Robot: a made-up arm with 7 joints. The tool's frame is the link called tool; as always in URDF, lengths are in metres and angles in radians. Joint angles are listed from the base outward.
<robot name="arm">
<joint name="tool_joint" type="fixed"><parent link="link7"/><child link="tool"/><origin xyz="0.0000 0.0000 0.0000" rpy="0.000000 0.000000 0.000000"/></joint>
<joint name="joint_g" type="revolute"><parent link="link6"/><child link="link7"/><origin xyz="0.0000 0.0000 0.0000" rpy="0.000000 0.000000 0.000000"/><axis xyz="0 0 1"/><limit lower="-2.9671" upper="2.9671"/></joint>
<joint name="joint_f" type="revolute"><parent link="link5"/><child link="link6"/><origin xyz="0.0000 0.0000 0.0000" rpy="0.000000 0.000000 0.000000"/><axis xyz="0 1 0"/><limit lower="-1.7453" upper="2.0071"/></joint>
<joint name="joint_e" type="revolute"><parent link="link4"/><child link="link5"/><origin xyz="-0.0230 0.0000 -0.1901" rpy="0.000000 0.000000 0.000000"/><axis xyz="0 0 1"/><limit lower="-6.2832" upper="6.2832"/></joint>
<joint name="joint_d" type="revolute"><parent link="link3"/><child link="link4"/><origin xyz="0.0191 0.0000 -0.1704" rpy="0.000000 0.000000 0.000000"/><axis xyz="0 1 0"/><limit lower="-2.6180" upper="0.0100"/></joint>
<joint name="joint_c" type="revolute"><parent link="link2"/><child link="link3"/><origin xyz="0.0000 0.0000 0.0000" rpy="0.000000 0.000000 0.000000"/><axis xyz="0 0 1"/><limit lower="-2.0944" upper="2.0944"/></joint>
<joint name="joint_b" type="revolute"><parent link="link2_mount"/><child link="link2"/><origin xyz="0.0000 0.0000 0.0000" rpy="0.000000 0.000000 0.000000"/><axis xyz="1 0 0"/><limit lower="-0.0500" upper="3.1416"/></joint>
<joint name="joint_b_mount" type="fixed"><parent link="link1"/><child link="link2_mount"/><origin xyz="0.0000 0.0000 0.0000" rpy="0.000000 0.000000 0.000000"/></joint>
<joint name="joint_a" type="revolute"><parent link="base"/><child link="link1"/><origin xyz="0.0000 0.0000 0.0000" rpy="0.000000 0.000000 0.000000"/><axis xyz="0 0.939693 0.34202"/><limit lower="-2.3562" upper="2.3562"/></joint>
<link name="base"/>
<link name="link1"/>
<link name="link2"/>
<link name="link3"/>
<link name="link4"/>
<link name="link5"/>
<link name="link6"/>
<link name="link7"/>
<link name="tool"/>
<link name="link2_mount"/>
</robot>
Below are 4 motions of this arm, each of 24 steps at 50 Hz.
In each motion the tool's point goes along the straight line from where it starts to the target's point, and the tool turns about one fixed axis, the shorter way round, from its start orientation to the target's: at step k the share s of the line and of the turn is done. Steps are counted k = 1, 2, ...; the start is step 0. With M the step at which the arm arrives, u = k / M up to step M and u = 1 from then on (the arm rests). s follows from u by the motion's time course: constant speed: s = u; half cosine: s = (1 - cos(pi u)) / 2; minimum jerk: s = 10 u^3 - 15 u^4 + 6 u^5.
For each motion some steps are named. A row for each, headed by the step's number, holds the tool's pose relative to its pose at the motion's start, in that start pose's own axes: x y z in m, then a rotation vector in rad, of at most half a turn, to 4 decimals.
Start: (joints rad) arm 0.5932 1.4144 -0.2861 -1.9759 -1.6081 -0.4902 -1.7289
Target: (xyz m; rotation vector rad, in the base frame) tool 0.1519 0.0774 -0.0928 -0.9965 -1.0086 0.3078
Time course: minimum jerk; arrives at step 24
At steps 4, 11, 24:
4: -0.0024 -0.0026 0.0009 -0.0355 -0.0061 -0.0372
11: -0.0280 -0.0315 0.0106 -0.4224 -0.0730 -0.4424
24: -0.0663 -0.0746 0.0251 -1.0003 -0.1728 -1.0477

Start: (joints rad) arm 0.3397 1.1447 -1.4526 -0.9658 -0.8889 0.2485 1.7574
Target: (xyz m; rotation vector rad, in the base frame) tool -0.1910 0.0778 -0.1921 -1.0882 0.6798 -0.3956
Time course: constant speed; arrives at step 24
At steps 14, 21, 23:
14: -0.0214 -0.0796 0.0573 -0.8657 0.0736 -0.0502
21: -0.0321 -0.1194 0.0860 -1.2986 0.1104 -0.0754
23: -0.0351 -0.1307 0.0942 -1.4222 0.1209 -0.0825

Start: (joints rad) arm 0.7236 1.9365 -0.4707 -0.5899 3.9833 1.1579 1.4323
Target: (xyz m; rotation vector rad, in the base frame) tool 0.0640 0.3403 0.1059 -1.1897 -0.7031 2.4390
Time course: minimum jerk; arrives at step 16
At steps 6, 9, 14, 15, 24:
6: -0.0219 0.0022 0.0038 -0.0273 -0.0540 -0.1461
9: -0.0491 0.0049 0.0086 -0.0611 -0.1208 -0.3270
14: -0.0785 0.0078 0.0137 -0.0977 -0.1929 -0.5224
15: -0.0796 0.0079 0.0139 -0.0990 -0.1956 -0.5297
24: -0.0797 0.0079 0.0139 -0.0993 -0.1960 -0.5309

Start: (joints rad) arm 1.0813 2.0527 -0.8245 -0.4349 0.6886 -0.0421 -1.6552
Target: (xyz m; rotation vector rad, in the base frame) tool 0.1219 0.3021 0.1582 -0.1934 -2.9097 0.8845
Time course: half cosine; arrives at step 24
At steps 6, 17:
6: -0.0180 -0.0078 0.0082 -0.1446 0.0450 -0.0298
17: -0.0986 -0.0430 0.0450 -0.7940 0.2471 -0.1636

